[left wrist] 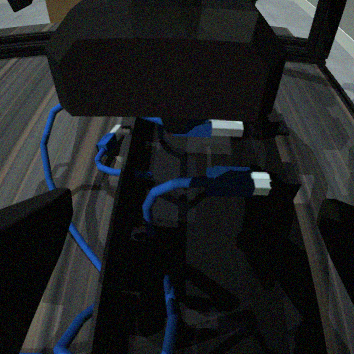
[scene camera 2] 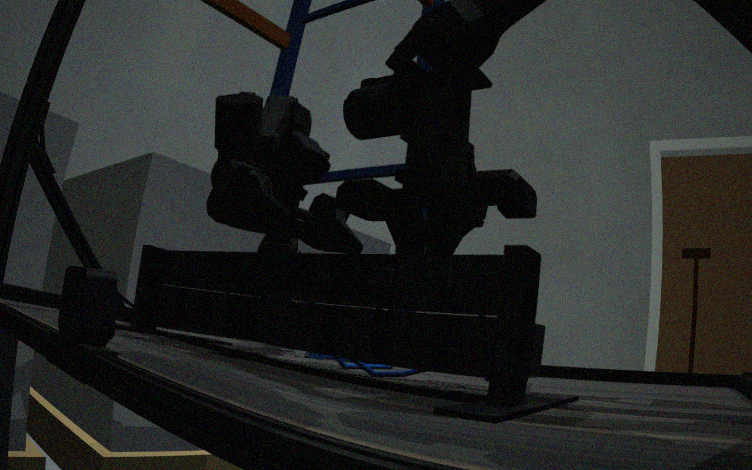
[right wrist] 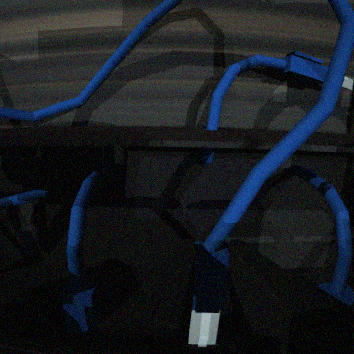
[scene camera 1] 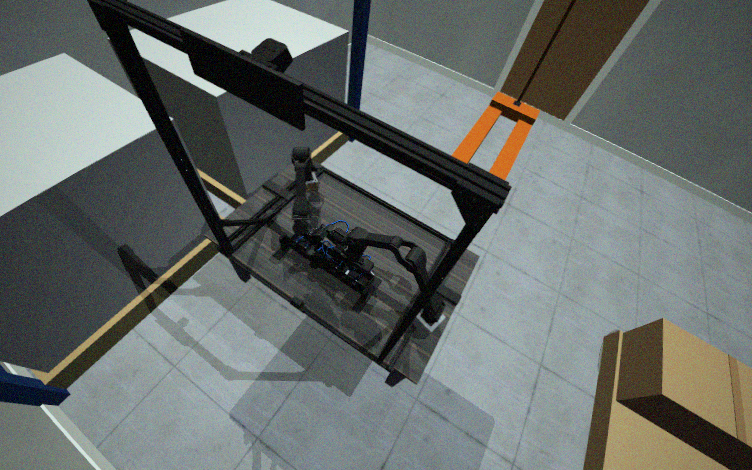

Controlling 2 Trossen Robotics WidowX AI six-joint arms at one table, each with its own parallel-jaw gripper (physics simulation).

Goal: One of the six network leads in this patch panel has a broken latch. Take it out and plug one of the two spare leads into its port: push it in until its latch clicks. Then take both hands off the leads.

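Frame: origin at the left arm's base, x right, y back, z down, level; metres.
Seen in the pictures: left gripper, fingertip midpoint: [left wrist: 200, 206] [scene camera 2: 333, 242] [scene camera 1: 332, 253]; right gripper, fingertip midpoint: [left wrist: 174, 123] [right wrist: 209, 250] [scene camera 1: 351, 267]; left arm's base at its link origin: [scene camera 1: 306, 176]; right arm's base at its link origin: [scene camera 1: 430, 316].
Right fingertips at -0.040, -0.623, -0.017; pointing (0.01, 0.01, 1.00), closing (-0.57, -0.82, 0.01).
Observation:
Pixels of each thing's top centre, then the offset from my right fingertips to it, as dx, dy, dz. "pt": a spot on its surface instead.
- black patch panel at its top centre: [left wrist: 183, 305] [scene camera 1: 330, 258] +0.073, +0.088, +0.021
- spare blue lead at a spot on its surface: [right wrist: 204, 328] [left wrist: 223, 118] pt +0.027, -0.019, -0.006
- neighbouring lead at a spot on its surface: [left wrist: 261, 182] pt +0.072, +0.015, -0.004
- blue plug at a spot on its surface: [right wrist: 305, 67] [left wrist: 105, 139] pt -0.090, -0.005, +0.065
The black patch panel [scene camera 1: 353, 275] [scene camera 2: 327, 298] [left wrist: 116, 246] [right wrist: 105, 137] stands on the wooden table with blue leads plugged into it. My right gripper [scene camera 1: 339, 242] [scene camera 2: 421, 238] [left wrist: 174, 123] [right wrist: 209, 250] is shut on a spare blue lead [left wrist: 226, 128] [right wrist: 204, 328] and holds its clear plug tip down inside the panel, at the port row. A neighbouring lead [left wrist: 261, 182] sits plugged in beside it. My left gripper [scene camera 1: 299, 239] [scene camera 2: 281, 233] [left wrist: 200, 206] is open and empty and hovers over the panel's end. Another blue plug [left wrist: 112, 140] [right wrist: 305, 67] lies loose on the table beside the panel.
Blue cable loops [left wrist: 46, 151] [right wrist: 105, 74] [scene camera 2: 374, 369] trail over the wooden table [scene camera 1: 402, 326] around the panel. A black gantry frame [scene camera 1: 402, 149] spans the table, with a post [scene camera 1: 439, 275] near the right arm's base.

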